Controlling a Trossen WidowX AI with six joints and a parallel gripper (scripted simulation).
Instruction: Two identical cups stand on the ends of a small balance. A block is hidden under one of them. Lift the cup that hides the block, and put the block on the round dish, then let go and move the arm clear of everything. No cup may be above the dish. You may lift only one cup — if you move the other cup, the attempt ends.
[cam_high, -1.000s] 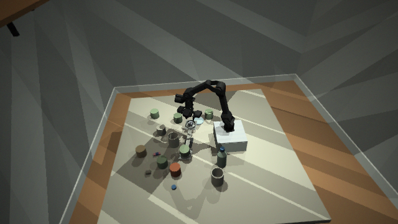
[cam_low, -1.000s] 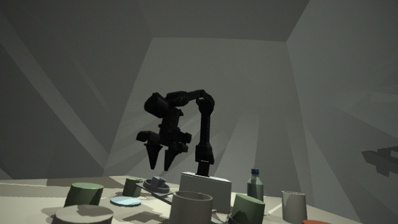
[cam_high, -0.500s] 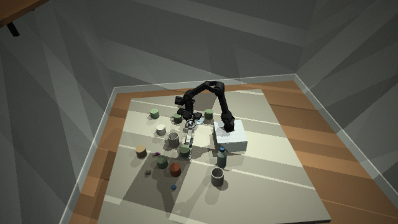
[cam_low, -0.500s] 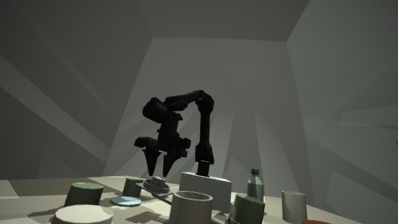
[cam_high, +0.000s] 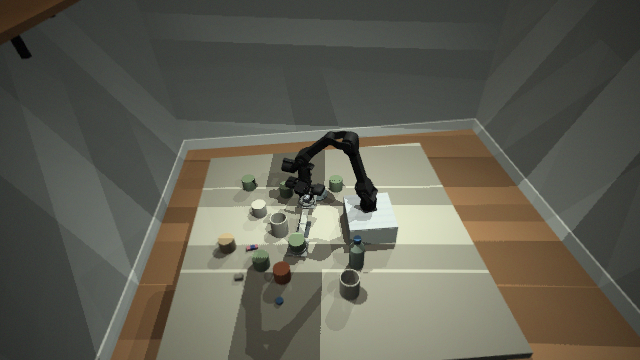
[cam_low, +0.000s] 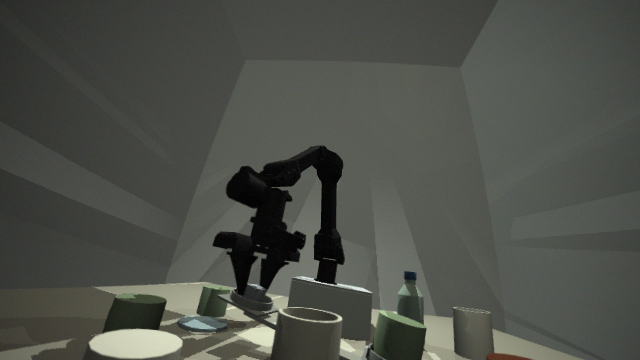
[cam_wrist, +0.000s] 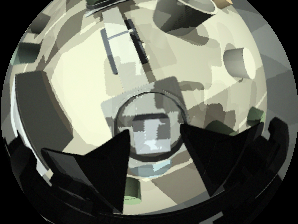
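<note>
The round dish is 100 mm to the right of my gripper tip, 90 mm behind it and 80 mm below it. Round my gripper tip: small balance (120 mm to the left, 50 mm below, 50 mm ahead); orange cup (350 mm to the left, 210 mm ahead, 50 mm below); grey block (right at my gripper tip).
</note>
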